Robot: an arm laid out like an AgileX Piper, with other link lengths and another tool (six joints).
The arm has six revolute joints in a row. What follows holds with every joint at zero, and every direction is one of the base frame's. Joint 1 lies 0.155 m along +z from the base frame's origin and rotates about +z. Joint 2 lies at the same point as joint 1 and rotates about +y. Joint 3 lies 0.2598 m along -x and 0.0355 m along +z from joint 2 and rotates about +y. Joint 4 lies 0.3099 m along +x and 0.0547 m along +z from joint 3 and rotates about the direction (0.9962, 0, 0.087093). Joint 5 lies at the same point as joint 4 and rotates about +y. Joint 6 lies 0.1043 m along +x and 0.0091 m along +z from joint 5 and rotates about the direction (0.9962, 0, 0.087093). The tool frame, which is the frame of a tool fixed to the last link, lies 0.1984 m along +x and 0.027 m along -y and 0.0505 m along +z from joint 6; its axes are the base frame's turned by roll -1.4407, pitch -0.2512 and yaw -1.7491 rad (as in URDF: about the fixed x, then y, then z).
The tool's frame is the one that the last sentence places.
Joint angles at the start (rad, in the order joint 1, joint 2, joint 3, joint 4, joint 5, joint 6):
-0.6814 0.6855 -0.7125 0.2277 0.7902 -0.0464
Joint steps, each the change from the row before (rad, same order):
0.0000 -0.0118 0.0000 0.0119 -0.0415 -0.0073
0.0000 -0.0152 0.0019 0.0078 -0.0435 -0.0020
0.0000 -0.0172 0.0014 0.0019 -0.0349 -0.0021
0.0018 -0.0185 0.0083 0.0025 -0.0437 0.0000
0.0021 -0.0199 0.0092 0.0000 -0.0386 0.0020
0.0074 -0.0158 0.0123 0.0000 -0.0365 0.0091
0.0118 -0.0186 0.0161 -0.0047 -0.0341 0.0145
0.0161 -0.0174 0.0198 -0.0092 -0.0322 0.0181
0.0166 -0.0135 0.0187 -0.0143 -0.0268 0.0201
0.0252 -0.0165 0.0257 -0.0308 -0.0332 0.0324
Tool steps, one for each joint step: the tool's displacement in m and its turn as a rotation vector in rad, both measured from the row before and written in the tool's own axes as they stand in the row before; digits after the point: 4 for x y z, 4 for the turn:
0.0022 -0.0158 -0.0050 0.0530 0.0069 0.0074
0.0034 -0.0160 -0.0056 0.0550 0.0107 0.0100
0.0037 -0.0143 -0.0060 0.0488 0.0121 0.0043
0.0035 -0.0137 -0.0051 0.0514 0.0122 0.0074
0.0033 -0.0121 -0.0052 0.0467 0.0117 0.0067
0.0008 -0.0087 -0.0032 0.0371 0.0050 0.0116
-0.0007 -0.0067 -0.0032 0.0334 0.0017 0.0114
-0.0023 -0.0036 -0.0022 0.0267 -0.0020 0.0096
-0.0026 -0.0013 -0.0011 0.0188 -0.0028 0.0062
-0.0040 0.0000 -0.0010 0.0206 -0.0040 0.0019

